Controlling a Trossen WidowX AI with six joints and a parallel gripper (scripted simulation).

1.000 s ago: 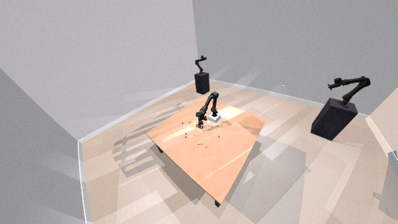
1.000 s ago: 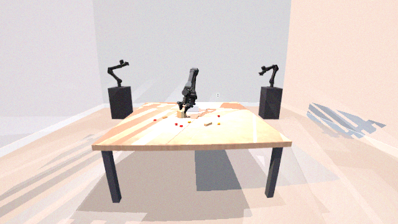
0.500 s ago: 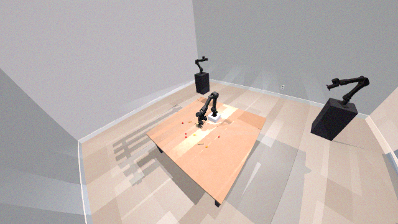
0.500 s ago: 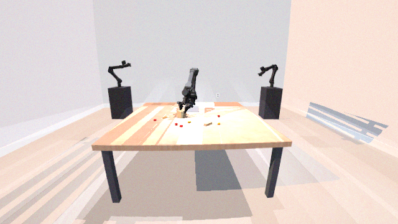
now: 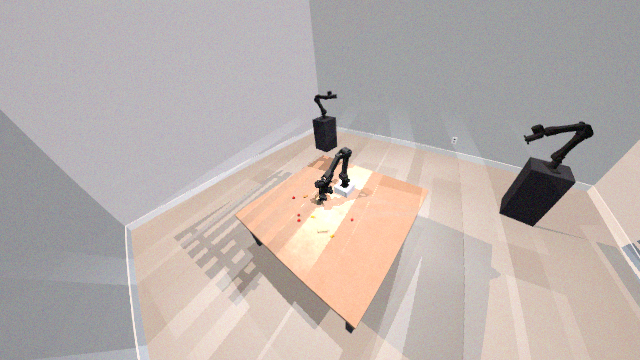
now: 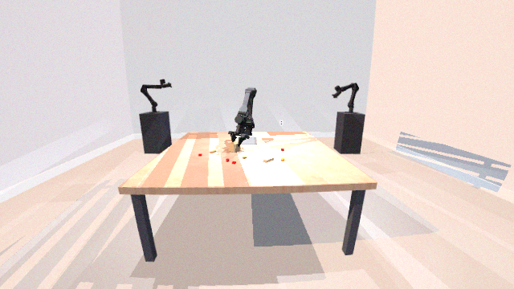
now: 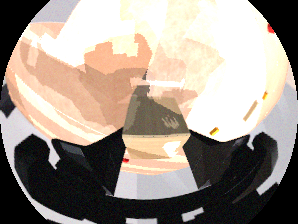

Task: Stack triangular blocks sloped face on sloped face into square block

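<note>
The triangular block is 10 mm behind my gripper tip and 10 mm above it. Round my gripper tip: short tan stick (240 mm to the left, 210 mm ahead, 30 mm below).
</note>
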